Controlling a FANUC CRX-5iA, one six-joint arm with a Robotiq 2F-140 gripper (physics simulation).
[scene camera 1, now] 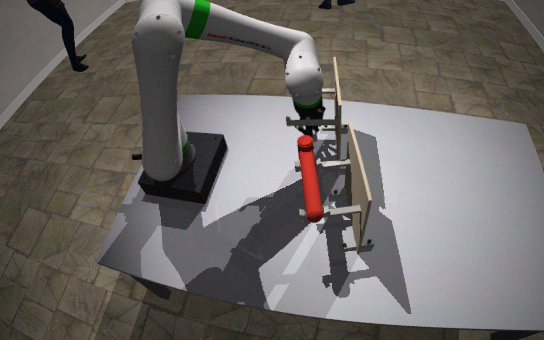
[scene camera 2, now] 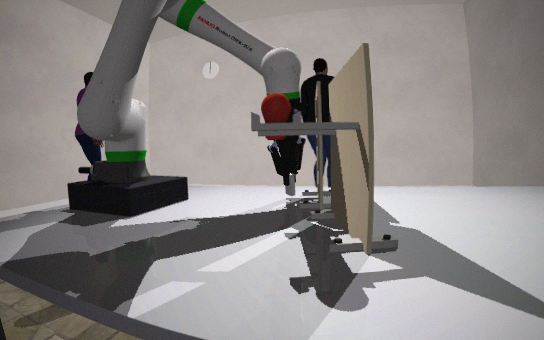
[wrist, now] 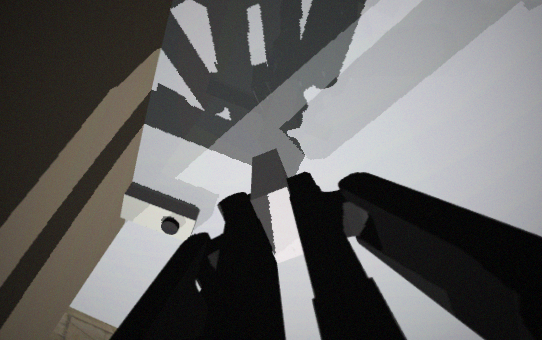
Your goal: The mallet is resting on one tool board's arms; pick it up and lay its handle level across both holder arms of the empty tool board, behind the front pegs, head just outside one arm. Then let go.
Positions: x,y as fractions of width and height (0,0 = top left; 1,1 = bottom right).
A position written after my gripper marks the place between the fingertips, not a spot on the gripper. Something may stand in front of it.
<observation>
My gripper (scene camera 2: 0.53,0.57) is shut and holds nothing. Also in view: a red mallet (scene camera 1: 0.58,0.60) and a tool board (wrist: 0.15,0.24).
The red mallet shows as well in scene camera 2 (scene camera 2: 0.51,0.32). My gripper also shows in the wrist view (wrist: 0.50,0.52). The wrist view does not show the red mallet: it is out of frame.
</observation>
